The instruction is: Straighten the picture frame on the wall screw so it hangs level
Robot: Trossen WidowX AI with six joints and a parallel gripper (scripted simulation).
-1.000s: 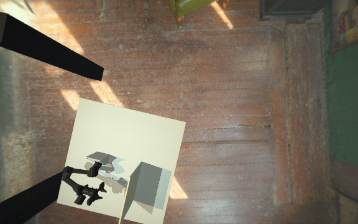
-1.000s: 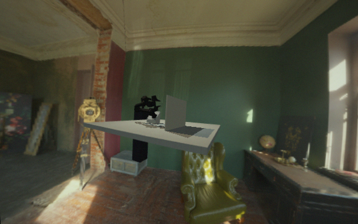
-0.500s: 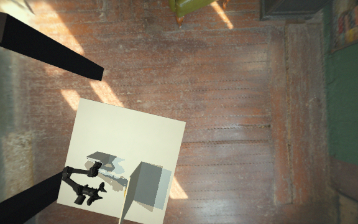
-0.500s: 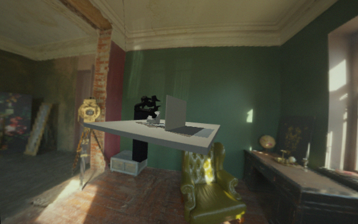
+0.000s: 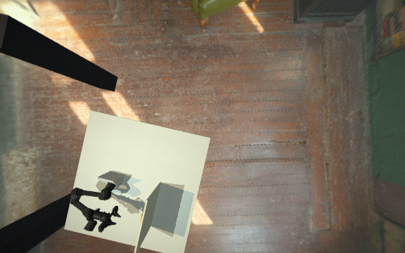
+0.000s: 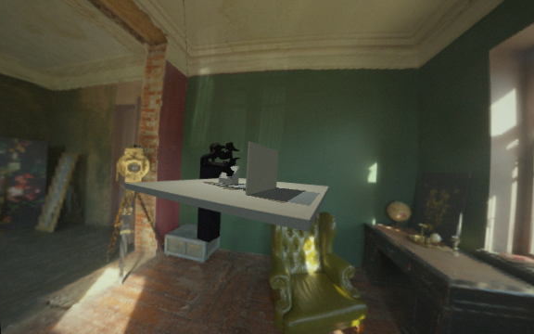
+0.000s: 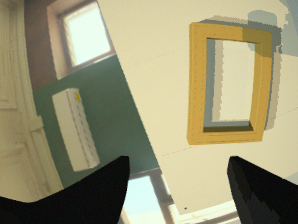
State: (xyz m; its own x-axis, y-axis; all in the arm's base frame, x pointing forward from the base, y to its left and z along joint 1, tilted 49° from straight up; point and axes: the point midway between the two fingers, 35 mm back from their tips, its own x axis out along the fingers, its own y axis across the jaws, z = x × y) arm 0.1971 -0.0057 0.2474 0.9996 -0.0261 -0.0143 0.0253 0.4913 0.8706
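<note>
Right now my gripper tip is 200 mm short of the yellow picture frame, 90 mm above it and 20 mm to the right of it. From my gripper tip the other things lie so: cream wall panel: 210 mm ahead, 100 mm below, 20 mm to the left.
</note>
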